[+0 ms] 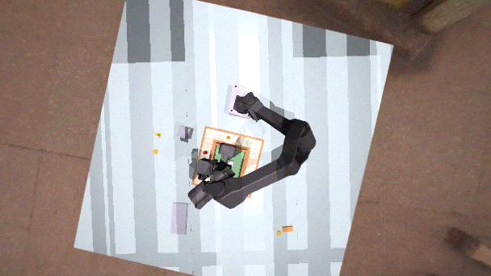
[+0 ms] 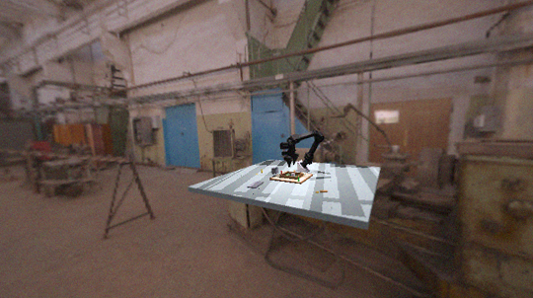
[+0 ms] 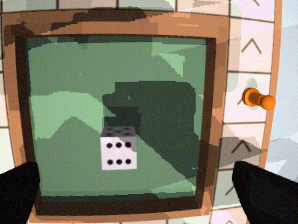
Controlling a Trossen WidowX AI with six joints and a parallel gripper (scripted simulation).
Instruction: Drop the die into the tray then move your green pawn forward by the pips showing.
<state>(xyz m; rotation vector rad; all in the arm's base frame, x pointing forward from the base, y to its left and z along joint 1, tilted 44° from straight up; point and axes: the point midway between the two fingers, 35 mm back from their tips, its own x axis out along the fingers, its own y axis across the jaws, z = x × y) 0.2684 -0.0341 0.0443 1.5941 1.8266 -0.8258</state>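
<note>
Right now my gripper tip is 120 mm to the right of the green pawn, 120 mm short of it and 80 mm above it. Also, from my gripper tip: orange pawn: 110 mm behind, 80 mm below, 20 mm to the right; then green tray: 100 mm below, 10 mm to the left, 10 mm ahead; then grey die: 80 mm below, 20 mm to the left, 10 mm ahead.
</note>
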